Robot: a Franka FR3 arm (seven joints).
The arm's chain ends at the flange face. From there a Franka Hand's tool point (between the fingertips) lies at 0.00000 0.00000 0.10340 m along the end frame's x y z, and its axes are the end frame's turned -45 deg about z.
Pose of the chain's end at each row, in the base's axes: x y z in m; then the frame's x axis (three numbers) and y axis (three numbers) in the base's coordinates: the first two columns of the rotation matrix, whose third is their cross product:
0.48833, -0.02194, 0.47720, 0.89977, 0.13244, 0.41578, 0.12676, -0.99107, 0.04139
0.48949, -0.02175, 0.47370, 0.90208, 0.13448, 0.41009, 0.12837, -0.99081, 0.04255
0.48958, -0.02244, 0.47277, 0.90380, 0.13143, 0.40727, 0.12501, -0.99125, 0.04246
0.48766, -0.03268, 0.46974, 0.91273, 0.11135, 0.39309, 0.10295, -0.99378, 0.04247
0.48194, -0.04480, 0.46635, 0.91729, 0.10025, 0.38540, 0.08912, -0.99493, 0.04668
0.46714, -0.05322, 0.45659, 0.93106, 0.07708, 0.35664, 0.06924, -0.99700, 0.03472
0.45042, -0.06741, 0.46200, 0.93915, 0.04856, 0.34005, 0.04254, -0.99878, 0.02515
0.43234, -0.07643, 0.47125, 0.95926, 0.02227, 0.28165, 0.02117, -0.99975, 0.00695
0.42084, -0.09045, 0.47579, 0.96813, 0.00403, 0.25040, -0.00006, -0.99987, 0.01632
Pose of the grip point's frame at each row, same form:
0.53150, -0.02034, 0.38326, 0.54660, 0.79444, 0.26473, 0.72587, -0.60714, 0.32327
0.53210, -0.02028, 0.37950, 0.54710, 0.79570, 0.25989, 0.72864, -0.60552, 0.32006
0.53190, -0.02114, 0.37844, 0.55069, 0.79385, 0.25796, 0.72748, -0.60798, 0.31801
0.52854, -0.03250, 0.37477, 0.57260, 0.78144, 0.24793, 0.71819, -0.62397, 0.30799
0.52207, -0.04568, 0.37106, 0.58560, 0.77441, 0.23951, 0.71164, -0.63263, 0.30553
0.50418, -0.05401, 0.36006, 0.60940, 0.75949, 0.22763, 0.70732, -0.65048, 0.27673
0.48566, -0.06836, 0.36480, 0.63400, 0.74058, 0.22267, 0.69416, -0.67191, 0.25824
0.46147, -0.07650, 0.37204, 0.66333, 0.72268, 0.19424, 0.69327, -0.69118, 0.20407
0.44673, -0.09209, 0.37570, 0.68461, 0.70986, 0.16552, 0.68453, -0.70417, 0.18860

